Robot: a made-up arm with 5 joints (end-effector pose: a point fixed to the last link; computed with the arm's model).
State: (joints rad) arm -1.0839 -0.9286 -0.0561 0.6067 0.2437
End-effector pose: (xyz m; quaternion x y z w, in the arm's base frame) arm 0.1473 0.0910 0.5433 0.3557 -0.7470 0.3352 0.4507
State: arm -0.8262 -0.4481 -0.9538 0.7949 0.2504
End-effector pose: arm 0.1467 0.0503 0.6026 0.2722 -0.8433 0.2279 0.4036
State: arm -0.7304 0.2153 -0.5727 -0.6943 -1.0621
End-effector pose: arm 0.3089 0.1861 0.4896 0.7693 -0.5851 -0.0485 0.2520
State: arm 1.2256 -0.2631 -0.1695 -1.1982 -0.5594
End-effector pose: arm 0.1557 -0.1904 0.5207 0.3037 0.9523 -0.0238 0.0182
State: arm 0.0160 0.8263 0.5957 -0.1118 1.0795
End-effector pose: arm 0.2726 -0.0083 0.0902 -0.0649 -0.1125 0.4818 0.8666
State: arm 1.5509 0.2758 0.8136 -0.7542 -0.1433
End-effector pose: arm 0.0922 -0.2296 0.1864 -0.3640 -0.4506 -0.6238 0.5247
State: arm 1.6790 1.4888 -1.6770 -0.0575 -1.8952
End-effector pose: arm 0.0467 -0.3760 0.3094 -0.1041 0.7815 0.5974 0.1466
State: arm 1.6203 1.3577 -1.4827 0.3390 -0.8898
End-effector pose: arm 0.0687 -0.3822 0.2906 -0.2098 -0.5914 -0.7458 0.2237
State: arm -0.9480 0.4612 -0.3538 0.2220 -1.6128
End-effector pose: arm 0.2980 0.2762 0.3299 0.5611 -0.1529 -0.2841 0.7623
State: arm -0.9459 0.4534 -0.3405 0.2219 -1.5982
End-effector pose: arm 0.2981 0.2751 0.3291 0.5577 -0.1570 -0.2799 0.7655
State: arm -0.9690 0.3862 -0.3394 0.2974 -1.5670
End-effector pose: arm 0.2885 0.2752 0.3462 0.5534 -0.1582 -0.2598 0.7754
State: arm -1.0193 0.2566 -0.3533 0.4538 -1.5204
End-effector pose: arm 0.2670 0.2725 0.3813 0.5486 -0.1557 -0.2230 0.7906
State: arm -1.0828 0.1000 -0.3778 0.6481 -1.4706
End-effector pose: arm 0.2380 0.2616 0.4222 0.5444 -0.1505 -0.1787 0.8056
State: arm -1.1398 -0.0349 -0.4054 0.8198 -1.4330
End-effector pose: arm 0.2115 0.2449 0.4550 0.5422 -0.1443 -0.1408 0.8157
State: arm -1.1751 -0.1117 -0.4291 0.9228 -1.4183
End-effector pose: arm 0.1957 0.2319 0.4732 0.5426 -0.1384 -0.1205 0.8197
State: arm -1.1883 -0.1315 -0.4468 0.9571 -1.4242
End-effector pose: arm 0.1903 0.2274 0.4797 0.5452 -0.1335 -0.1174 0.8192
